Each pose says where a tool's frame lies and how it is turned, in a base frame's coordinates. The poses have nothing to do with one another.
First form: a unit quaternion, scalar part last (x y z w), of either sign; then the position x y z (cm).
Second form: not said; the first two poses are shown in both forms.
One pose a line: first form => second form
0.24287, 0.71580, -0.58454, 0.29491, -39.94, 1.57, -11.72 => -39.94, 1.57, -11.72, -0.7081, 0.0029, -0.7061, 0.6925, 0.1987, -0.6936
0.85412, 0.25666, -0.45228, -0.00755, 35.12, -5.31, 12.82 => 35.12, -5.31, 12.82, 0.4591, 0.4453, -0.7687, 0.4316, -0.8681, -0.2451
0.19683, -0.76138, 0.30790, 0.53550, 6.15, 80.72, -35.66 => 6.15, 80.72, -35.66, -0.3490, 0.0300, 0.9366, -0.6295, 0.7329, -0.2581
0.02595, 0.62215, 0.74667, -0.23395, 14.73, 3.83, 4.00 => 14.73, 3.83, 4.00, -0.8892, -0.3171, 0.3299, 0.3817, -0.1164, 0.9169
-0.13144, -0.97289, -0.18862, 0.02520, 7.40, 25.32, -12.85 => 7.40, 25.32, -12.85, -0.9642, 0.2462, 0.0986, 0.2653, 0.8943, 0.3604
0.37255, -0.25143, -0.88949, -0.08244, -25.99, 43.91, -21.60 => -25.99, 43.91, -21.60, -0.7088, -0.0407, -0.7042, -0.3340, -0.8600, 0.3859
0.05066, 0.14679, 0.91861, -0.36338, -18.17, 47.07, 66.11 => -18.17, 47.07, 66.11, -0.7308, -0.6527, 0.1998, 0.6825, -0.6928, 0.2329
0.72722, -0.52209, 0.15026, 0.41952, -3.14, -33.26, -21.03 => -3.14, -33.26, -21.03, 0.4097, -0.6333, 0.6566, -0.8854, -0.1029, 0.4533
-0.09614, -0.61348, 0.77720, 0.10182, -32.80, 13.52, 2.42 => -32.80, 13.52, 2.42, -0.9608, 0.2762, -0.0245, -0.0403, -0.2266, -0.9732
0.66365, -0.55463, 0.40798, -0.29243, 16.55, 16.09, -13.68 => 16.55, 16.09, -13.68, 0.0519, -0.9748, 0.2171, -0.4975, -0.2137, -0.8407
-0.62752, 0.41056, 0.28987, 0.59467, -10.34, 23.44, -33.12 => -10.34, 23.44, -33.12, 0.4948, -0.1705, -0.8521, -0.8600, 0.0444, -0.5083
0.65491, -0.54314, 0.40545, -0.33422, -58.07, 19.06, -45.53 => -58.07, 19.06, -45.53, 0.0812, -0.9824, 0.1680, -0.4404, -0.1866, -0.8782
